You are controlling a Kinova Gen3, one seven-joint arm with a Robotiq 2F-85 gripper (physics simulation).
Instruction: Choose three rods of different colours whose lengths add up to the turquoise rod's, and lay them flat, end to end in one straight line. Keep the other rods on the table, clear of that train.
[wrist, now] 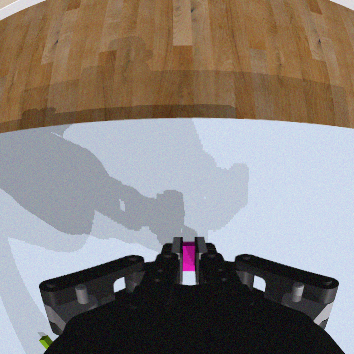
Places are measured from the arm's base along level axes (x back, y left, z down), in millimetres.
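Pixels of known places: gripper, between the fingertips: [188,248].
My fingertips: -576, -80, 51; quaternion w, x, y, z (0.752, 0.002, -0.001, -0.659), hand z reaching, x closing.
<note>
Ahead of a thing's pixels: the offset from my fingertips to its top centre, as dx, dy, dz. "*": to the spot under its first point. Level surfaces: height alone.
My gripper [188,248] is shut on a short magenta rod @[+5, +1, -8] [189,257], which shows between the two fingertips at the lower middle of the wrist view. Whether the rod touches the table cannot be told. The end of a lime green rod @[* +108, +171, -4] [45,342] shows at the lower left edge, partly hidden by the gripper's body. The turquoise rod does not show in this view.
The pale blue-white table top @[dz +6] [290,190] spans the middle of the view, with the arm's grey shadows on it. Its curved far edge runs across the upper part, and the wooden floor [210,60] lies beyond it.
</note>
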